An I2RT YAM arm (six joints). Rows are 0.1 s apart.
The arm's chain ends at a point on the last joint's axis. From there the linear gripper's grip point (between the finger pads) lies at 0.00 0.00 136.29 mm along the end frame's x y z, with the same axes.
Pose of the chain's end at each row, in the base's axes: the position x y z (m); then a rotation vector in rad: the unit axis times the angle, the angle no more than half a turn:
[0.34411 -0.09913 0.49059 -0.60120 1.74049 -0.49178]
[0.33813 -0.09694 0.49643 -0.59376 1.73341 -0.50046]
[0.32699 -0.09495 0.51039 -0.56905 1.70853 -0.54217]
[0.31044 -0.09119 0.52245 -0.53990 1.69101 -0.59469]
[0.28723 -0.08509 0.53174 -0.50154 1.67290 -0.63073]
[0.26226 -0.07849 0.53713 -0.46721 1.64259 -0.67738]
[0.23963 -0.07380 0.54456 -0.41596 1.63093 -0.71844]
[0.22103 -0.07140 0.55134 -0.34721 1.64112 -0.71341]
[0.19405 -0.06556 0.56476 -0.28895 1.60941 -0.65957]
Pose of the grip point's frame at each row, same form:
[0.47639 -0.10121 0.45782 -0.60120 1.74049 -0.49178]
[0.47070 -0.09996 0.46496 -0.59376 1.73341 -0.50046]
[0.46042 -0.10225 0.48361 -0.56905 1.70853 -0.54217]
[0.44419 -0.10437 0.49984 -0.53990 1.69101 -0.59469]
[0.42106 -0.10325 0.51344 -0.50154 1.67290 -0.63073]
[0.39596 -0.10181 0.52466 -0.46721 1.64259 -0.67738]
[0.37231 -0.10376 0.53601 -0.41596 1.63093 -0.71844]
[0.35255 -0.10626 0.54343 -0.34721 1.64112 -0.71341]
[0.32611 -0.09907 0.56142 -0.28895 1.60941 -0.65957]

